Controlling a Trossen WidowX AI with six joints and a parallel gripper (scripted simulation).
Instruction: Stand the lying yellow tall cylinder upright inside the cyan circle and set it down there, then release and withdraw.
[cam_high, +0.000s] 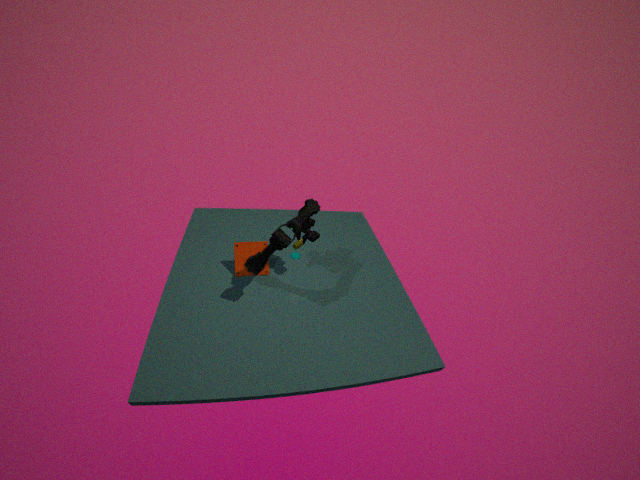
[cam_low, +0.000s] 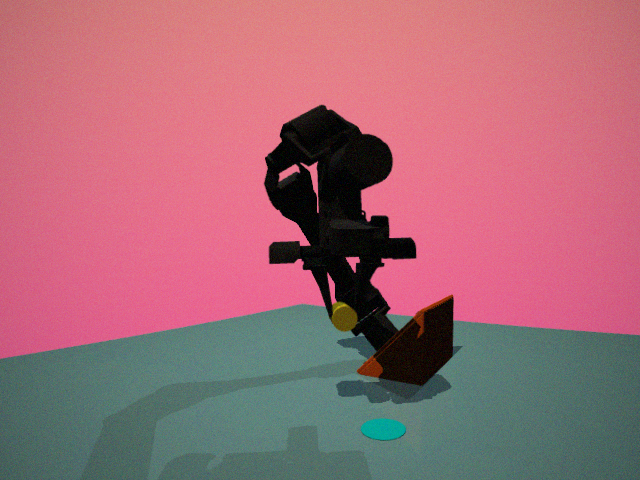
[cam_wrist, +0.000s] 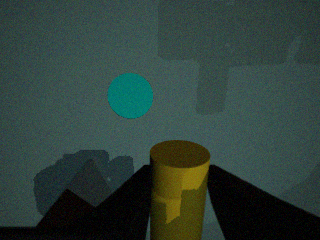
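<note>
Now: the cyan circle 1 cm behind my gripper tip, 5 cm to the left of it and 15 cm below it. From my gripper tip the other things lie so: yellow cylinder (2 cm behind, 1 cm to the right).
</note>
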